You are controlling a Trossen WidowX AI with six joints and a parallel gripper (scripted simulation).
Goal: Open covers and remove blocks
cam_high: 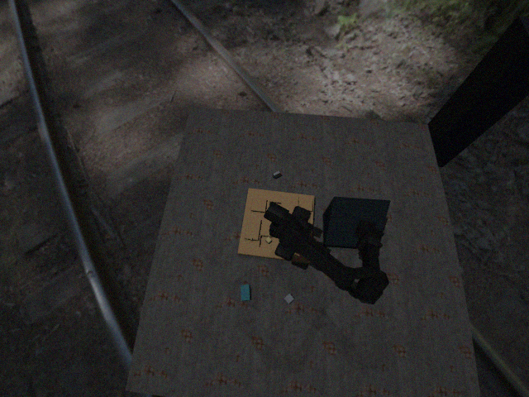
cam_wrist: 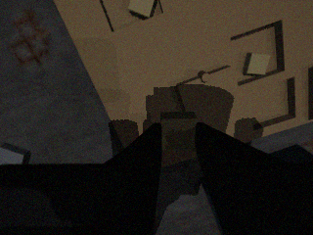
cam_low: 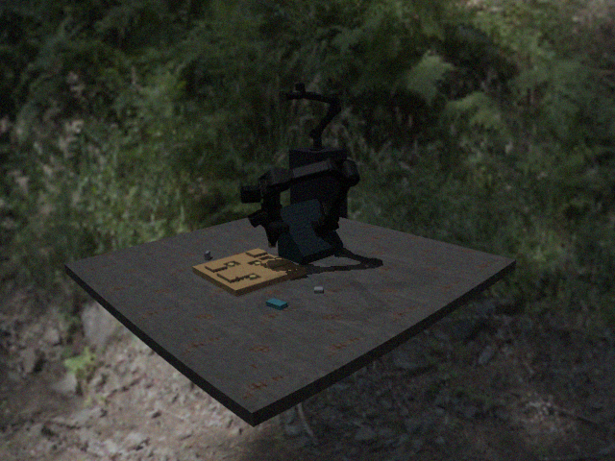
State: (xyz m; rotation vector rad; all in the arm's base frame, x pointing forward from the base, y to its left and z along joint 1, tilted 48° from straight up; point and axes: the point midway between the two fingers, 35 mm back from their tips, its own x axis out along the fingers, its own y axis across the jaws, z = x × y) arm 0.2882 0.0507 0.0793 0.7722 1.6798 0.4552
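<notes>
My gripper tip is 5 cm short of the tan puzzle board, 10 cm to the left of it and 9 cm above it. From my gripper tip the other things lie so: teal block: 14 cm ahead, 22 cm to the left, 11 cm below.
</notes>
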